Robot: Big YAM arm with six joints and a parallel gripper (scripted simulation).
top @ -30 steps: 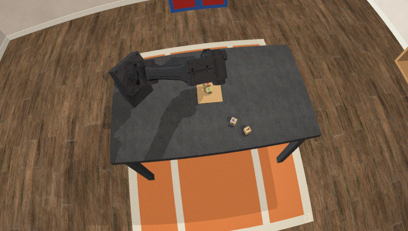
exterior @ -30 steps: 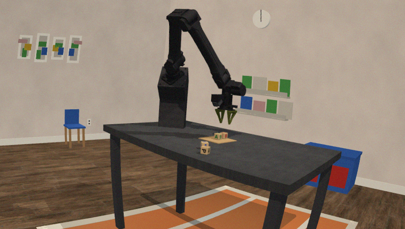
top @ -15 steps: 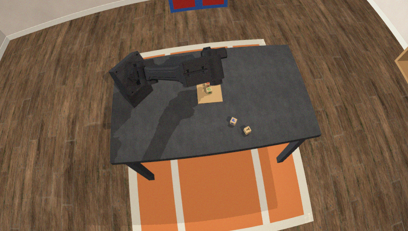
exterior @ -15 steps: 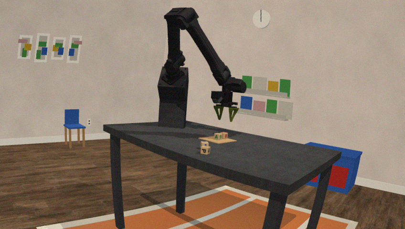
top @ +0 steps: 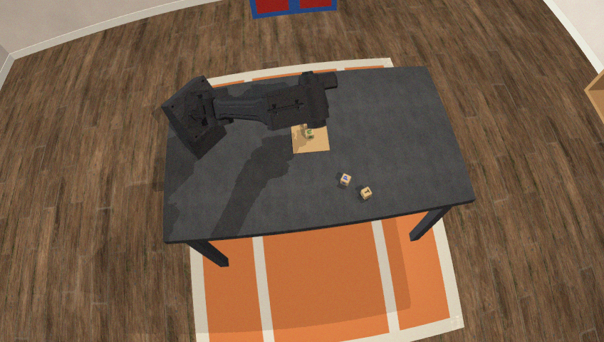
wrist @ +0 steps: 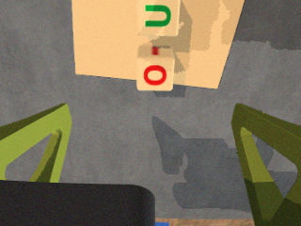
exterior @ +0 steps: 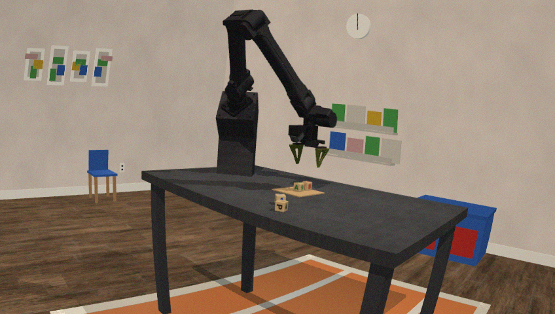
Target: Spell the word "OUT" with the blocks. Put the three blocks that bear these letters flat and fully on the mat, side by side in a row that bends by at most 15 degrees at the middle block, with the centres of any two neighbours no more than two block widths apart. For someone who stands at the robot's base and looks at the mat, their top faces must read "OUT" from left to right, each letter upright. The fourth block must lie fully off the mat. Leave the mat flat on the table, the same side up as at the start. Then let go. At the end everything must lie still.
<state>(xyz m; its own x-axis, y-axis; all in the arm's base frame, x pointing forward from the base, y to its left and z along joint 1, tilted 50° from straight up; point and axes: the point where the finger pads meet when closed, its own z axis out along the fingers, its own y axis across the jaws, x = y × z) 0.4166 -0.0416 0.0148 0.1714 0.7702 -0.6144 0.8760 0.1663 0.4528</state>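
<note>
Right now my hand is 350 mm to the left of the T block, 90 mm above it and 80 mm short of it. From my hand the other things lie so: green-lettered block (90 mm below, 40 mm to the right, 10 mm behind); then O block (90 mm below, 10 mm to the left); then tan mat (100 mm below, 40 mm to the right, 10 mm behind).
</note>
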